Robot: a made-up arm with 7 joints.
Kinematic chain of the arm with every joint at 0, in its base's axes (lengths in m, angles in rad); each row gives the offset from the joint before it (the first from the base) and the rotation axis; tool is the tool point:
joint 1: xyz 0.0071 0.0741 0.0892 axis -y
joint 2: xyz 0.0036 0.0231 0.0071 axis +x
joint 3: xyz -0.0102 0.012 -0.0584 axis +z
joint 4: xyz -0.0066 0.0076 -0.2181 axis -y
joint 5: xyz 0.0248 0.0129 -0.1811 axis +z
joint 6: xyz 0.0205 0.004 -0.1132 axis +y
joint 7: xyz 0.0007 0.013 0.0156 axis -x
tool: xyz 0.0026 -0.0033 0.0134
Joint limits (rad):
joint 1: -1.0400..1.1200
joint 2: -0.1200..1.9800
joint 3: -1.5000..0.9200
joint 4: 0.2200..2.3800
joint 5: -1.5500..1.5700
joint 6: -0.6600..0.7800
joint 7: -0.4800..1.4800
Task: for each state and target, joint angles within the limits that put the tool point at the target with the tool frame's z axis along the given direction. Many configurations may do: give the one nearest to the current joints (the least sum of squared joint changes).
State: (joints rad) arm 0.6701 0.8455 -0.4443 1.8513 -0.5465 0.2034 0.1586
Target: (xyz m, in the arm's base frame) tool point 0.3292 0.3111 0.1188 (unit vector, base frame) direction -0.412 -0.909 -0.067
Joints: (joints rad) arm 0.7608 0.4226 0.3375 1.3341 -0.5781 0.7800 -0.2462
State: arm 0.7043 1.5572 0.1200 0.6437 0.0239 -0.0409 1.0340
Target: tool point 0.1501 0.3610 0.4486 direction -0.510 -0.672 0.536
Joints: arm 0.0493 1.9800 0.7328 0.9723 -0.4048 0.3097 1.4800
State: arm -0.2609 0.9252 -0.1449 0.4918 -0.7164 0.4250 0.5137
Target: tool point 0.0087 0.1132 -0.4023 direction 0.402 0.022 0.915
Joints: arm -0.3721 0.1504 -0.4117 0.6021 -0.7083 0.3383 0.4990
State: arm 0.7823 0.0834 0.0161 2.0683 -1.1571 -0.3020 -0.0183
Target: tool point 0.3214 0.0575 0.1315 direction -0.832 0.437 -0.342
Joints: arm 0.8325 0.0095 -0.2376 1.6319 -1.3147 -0.1362 0.5014
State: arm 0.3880 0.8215 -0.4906 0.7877 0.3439 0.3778 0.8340
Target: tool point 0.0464 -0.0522 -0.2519 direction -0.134 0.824 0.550
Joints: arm -0.3945 0.1393 -1.0123 1.3574 0.1398 0.1611 0.1621
